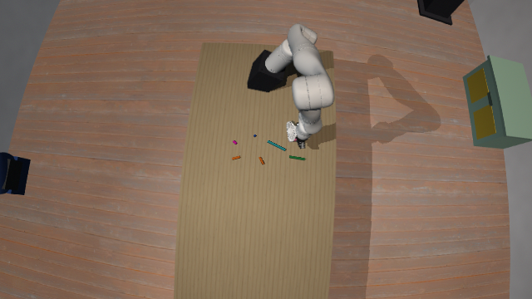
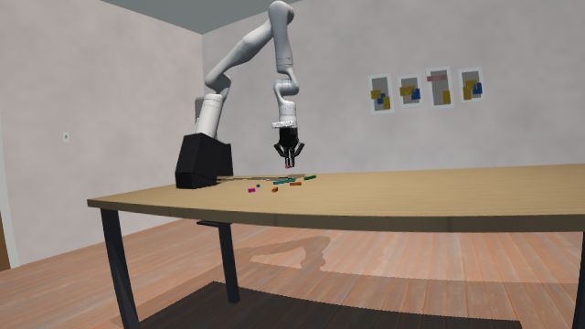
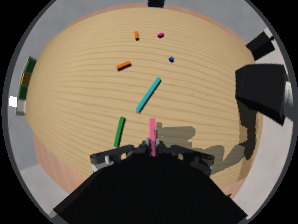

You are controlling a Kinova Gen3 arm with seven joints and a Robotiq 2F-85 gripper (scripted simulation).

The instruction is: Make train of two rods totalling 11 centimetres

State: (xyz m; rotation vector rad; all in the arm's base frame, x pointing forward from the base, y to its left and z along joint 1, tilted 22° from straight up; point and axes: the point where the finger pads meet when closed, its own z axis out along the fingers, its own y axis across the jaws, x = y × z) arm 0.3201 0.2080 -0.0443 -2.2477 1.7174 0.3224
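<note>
Now: the magenta rod 310 mm to the right of my hand, 70 mm below it and 50 mm ahead of it. Round my hand: pink rod: 20 mm below; turquoise rod: 100 mm to the right, 70 mm below, 40 mm ahead; green rod: 80 mm ahead, 70 mm below, 10 mm to the left.
</note>
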